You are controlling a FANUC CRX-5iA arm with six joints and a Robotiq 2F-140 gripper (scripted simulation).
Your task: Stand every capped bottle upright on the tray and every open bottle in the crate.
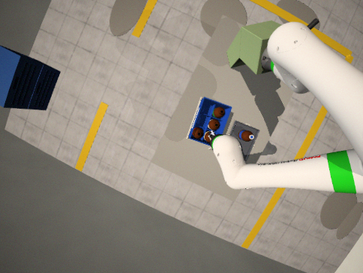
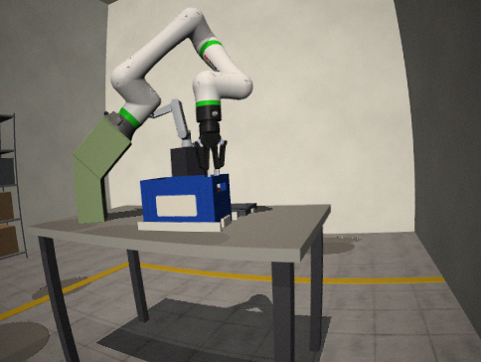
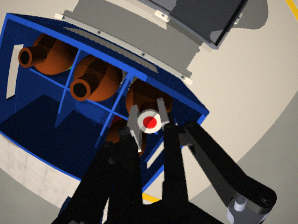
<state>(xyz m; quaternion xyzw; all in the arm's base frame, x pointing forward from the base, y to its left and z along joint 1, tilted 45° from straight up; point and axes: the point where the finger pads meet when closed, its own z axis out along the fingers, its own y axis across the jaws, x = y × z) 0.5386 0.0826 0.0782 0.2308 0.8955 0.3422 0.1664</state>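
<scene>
Right now the crate is 6 cm behind my hand, 8 cm to the right of it and 8 cm below it. From my hand the other things lie so: tray: 14 cm behind, 20 cm to the left, 15 cm below; then bottle: 19 cm behind, 18 cm to the left, 8 cm below.
</scene>
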